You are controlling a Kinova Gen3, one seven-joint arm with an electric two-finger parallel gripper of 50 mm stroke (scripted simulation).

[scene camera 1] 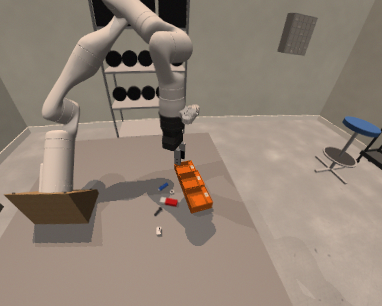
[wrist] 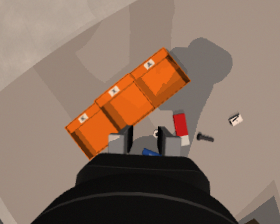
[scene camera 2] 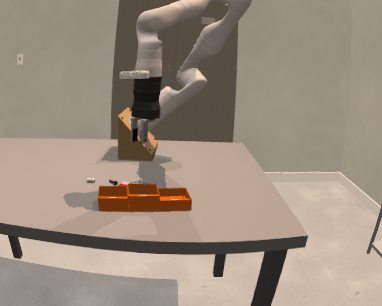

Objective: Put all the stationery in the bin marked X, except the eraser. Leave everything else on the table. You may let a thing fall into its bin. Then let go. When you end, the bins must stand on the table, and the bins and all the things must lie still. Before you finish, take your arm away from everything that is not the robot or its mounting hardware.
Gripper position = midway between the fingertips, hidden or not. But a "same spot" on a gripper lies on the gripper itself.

My gripper shows in scene camera 1 (179,160), in the wrist view and in scene camera 2. An orange bin shows in scene camera 1, in the wrist view and in scene camera 2 (115,198). One and the same spot on the orange bin: (wrist: 126,105) is (scene camera 1: 191,184). The same spot on my gripper: (wrist: 121,142) is (scene camera 2: 143,119).
